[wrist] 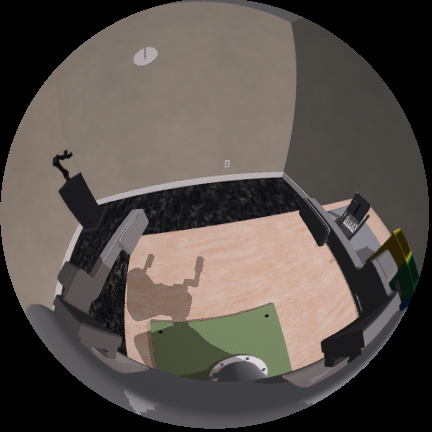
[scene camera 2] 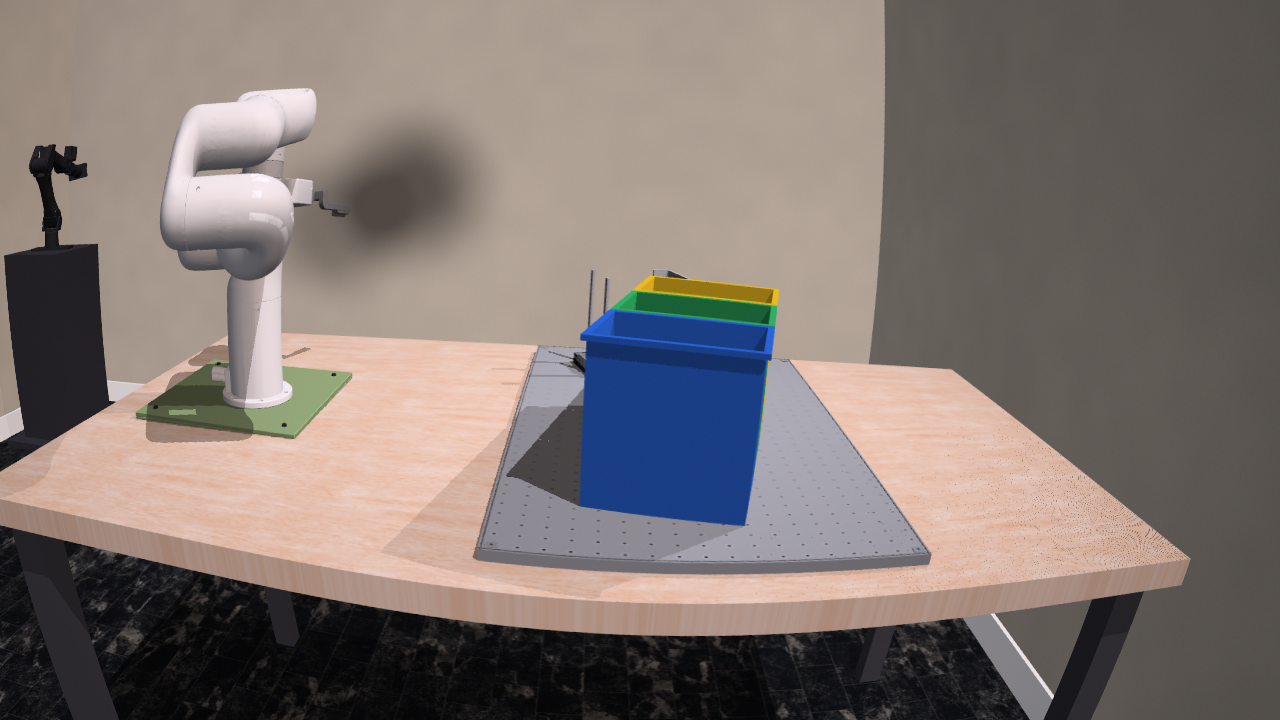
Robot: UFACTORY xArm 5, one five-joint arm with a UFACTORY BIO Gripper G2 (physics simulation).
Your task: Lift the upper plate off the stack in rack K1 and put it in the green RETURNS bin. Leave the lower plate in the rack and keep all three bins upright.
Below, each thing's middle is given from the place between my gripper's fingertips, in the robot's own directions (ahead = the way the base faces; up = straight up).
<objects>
My hand is 650 mm short of the yellow bin [scene camera 2: 656, 284], 240 mm to the left of it and 160 mm above it. From my hand the other things lie so: blue bin [scene camera 2: 672, 406] (590 mm ahead, 500 mm to the right, 160 mm below); green bin [scene camera 2: 636, 301] (620 mm ahead, 370 mm to the right, 160 mm below).
</objects>
